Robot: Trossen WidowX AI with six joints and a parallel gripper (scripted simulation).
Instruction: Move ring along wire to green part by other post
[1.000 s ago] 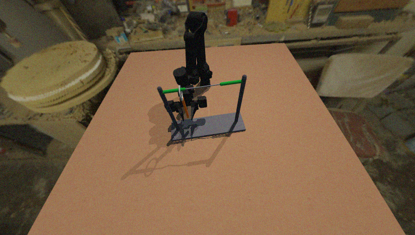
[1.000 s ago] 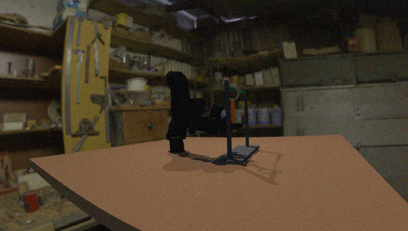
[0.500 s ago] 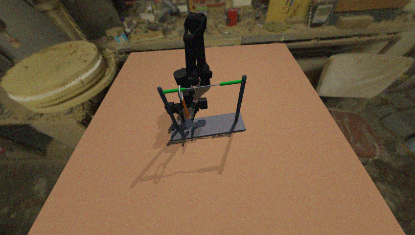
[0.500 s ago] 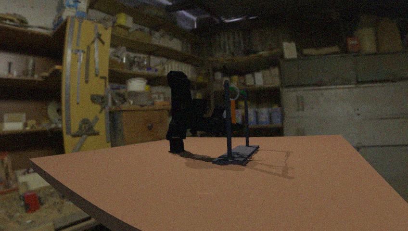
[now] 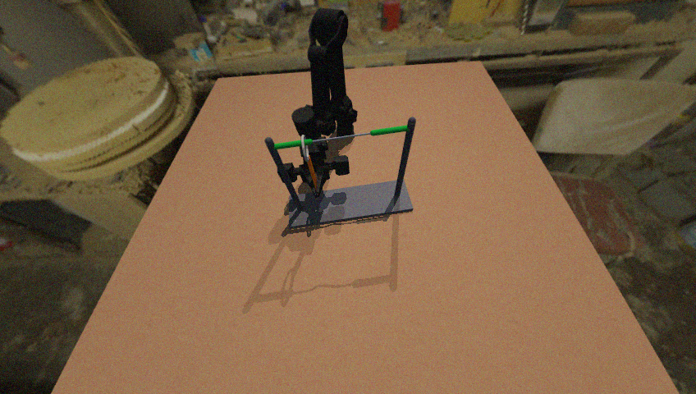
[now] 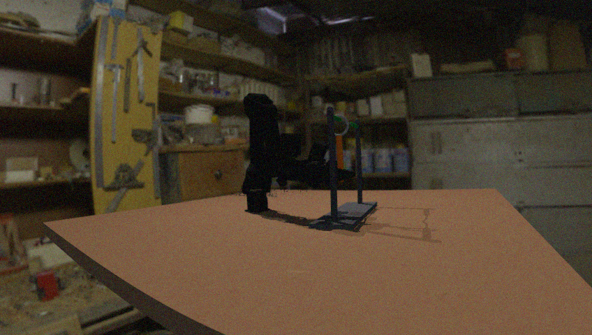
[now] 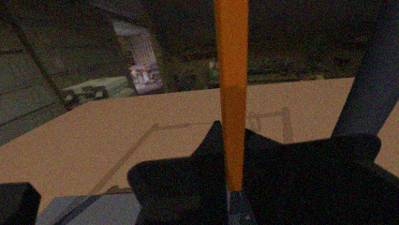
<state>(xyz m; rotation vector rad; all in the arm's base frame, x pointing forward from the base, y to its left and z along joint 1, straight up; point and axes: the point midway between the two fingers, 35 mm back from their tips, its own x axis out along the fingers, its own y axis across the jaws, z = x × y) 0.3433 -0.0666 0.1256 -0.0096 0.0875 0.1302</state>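
My gripper tip is 90 mm below the ring with orange handle, 40 mm past it and 10 mm to the left of it.
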